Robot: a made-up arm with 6 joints.
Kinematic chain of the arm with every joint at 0, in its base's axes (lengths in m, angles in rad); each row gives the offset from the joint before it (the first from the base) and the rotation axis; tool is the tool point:
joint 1: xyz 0 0 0.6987 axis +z
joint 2: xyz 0.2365 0 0 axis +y
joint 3: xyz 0 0 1.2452 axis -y
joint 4: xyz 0 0 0.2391 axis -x
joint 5: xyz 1.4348 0 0 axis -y
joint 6: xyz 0.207 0 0 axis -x
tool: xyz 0 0 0
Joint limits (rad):
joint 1: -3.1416..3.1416
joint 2: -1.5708..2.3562
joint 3: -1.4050..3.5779
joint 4: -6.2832..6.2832
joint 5: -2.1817..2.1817
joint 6: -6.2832..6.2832
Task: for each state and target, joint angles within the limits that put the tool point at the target. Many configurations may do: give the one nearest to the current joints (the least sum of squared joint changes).
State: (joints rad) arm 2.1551 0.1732 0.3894 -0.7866 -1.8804 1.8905
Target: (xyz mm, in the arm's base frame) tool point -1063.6 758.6 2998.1
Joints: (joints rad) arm 2.4000 0.0972 0.8661 -0.8837 -1.6800 1.8905
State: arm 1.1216 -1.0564 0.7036 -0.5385 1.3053 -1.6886
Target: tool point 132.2 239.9 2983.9
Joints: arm 1.3670 -0.6813 0.0624 -0.4164 1.3109 -1.6886
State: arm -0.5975 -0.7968 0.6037 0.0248 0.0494 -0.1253
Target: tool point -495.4 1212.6 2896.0
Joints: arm -1.1827 -1.0674 0.6305 0.0294 0.0500 -0.1253
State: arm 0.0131 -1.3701 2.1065 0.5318 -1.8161 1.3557
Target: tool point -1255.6 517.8 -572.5
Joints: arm -0.4597 -1.5419 2.8560 0.5150 -1.9910 1.3557
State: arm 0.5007 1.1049 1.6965 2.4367 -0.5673 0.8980
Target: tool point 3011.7 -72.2 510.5
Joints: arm 0.0099 1.9091 1.8311 2.3940 -0.8115 0.8980
